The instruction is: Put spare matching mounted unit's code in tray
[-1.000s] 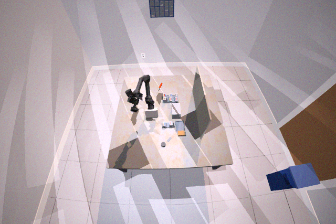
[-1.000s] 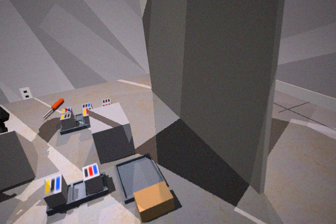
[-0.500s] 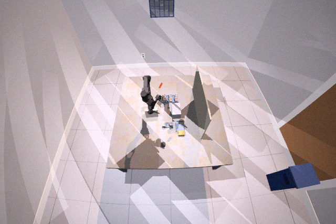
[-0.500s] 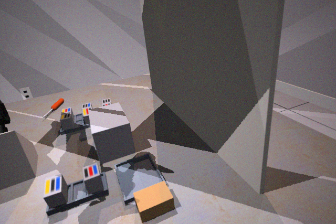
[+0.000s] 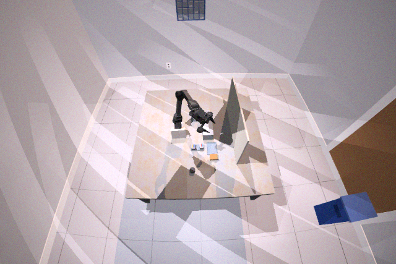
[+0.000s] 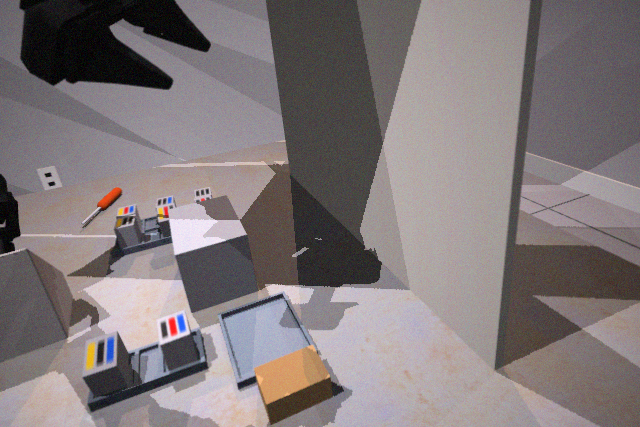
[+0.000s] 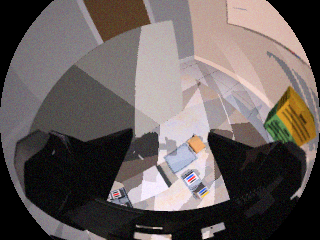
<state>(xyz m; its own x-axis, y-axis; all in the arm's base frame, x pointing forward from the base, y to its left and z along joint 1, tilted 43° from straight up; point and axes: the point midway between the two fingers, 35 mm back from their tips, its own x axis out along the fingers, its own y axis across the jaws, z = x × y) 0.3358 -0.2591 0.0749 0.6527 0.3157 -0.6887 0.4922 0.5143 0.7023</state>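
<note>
The grey spare lies 160 mm behind my gripper tip, 20 mm to the right of it and 300 mm below it. The rest, counted from my gripper tip: tall grey panel 220 mm ahead, 180 mm to the left, 120 mm below; grey tray 20 mm ahead, 10 mm to the right, 340 mm below; brown box 30 mm ahead, 110 mm to the right, 330 mm below.
</note>
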